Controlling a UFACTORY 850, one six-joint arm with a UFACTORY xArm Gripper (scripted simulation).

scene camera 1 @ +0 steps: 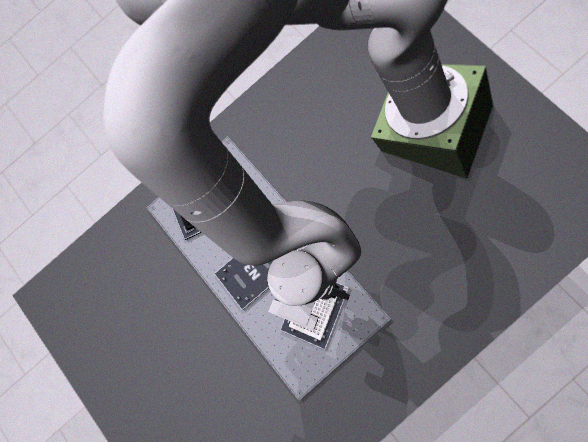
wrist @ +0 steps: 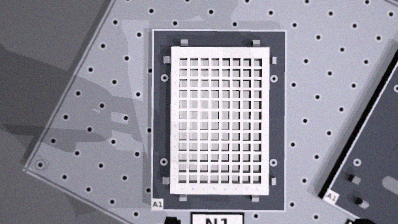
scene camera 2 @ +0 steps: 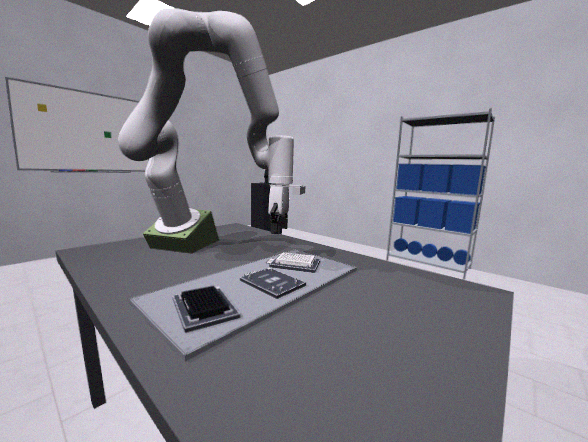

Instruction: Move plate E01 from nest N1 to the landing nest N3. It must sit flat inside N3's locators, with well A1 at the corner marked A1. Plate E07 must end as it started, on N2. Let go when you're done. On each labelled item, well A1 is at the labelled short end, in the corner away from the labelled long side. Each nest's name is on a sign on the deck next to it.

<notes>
I see a white well plate (scene camera 1: pixel 323 311) and a black well plate (scene camera 2: pixel 206 302).
The white well plate also shows in the wrist view (wrist: pixel 219 128). The wrist view misses the black well plate: it is out of frame.
</notes>
